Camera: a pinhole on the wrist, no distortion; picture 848 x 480 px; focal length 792.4 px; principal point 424.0 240.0 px. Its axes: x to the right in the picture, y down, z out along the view. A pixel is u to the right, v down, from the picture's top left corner.
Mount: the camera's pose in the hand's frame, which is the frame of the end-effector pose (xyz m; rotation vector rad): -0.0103 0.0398 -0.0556 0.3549 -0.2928 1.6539
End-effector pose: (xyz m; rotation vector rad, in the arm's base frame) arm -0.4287 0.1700 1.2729 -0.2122 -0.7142 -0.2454
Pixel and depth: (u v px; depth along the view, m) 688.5 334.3 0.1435
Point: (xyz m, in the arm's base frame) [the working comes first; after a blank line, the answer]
In the camera's frame: 0.0479 0.0171 0.1435

-0.4973 0.2236 1.3248
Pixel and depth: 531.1 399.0 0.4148
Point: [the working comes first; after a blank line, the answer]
In the camera's frame: 0.0561 0.0832 0.4148

-0.7219 0.1994 1.4892
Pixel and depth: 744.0 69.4 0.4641
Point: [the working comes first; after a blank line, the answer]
In the camera's frame: 0.1874 -0.0999 0.4641

-0.6193 0.3147 1.6606
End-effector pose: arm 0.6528 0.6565 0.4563 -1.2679 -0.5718 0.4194
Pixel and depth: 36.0 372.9 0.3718
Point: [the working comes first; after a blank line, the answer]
In the camera's frame: -0.1821 0.0624 0.3718

0.4910 0.7305 0.7620
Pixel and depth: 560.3 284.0 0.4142
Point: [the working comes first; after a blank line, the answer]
In the camera's frame: 0.0712 0.0230 0.4142

0.4231 0.9027 0.5797
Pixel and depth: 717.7 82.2 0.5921
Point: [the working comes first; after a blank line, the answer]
In the camera's frame: 0.2195 -0.1179 0.5921

0.3973 1.1722 0.5662
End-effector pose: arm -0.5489 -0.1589 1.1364 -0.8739 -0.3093 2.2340
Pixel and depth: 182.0 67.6 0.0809
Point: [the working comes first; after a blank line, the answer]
In the camera's frame: -0.0247 -0.0176 0.0809

-0.5555 -0.1396 1.1412
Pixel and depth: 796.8 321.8 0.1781
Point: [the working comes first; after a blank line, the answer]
In the camera's frame: 0.0838 0.0184 0.1781

-0.6533 -0.2043 1.2347
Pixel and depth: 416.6 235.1 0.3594
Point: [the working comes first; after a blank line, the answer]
In the camera's frame: -0.0034 -0.0022 0.3594

-0.6832 -0.0656 1.3788
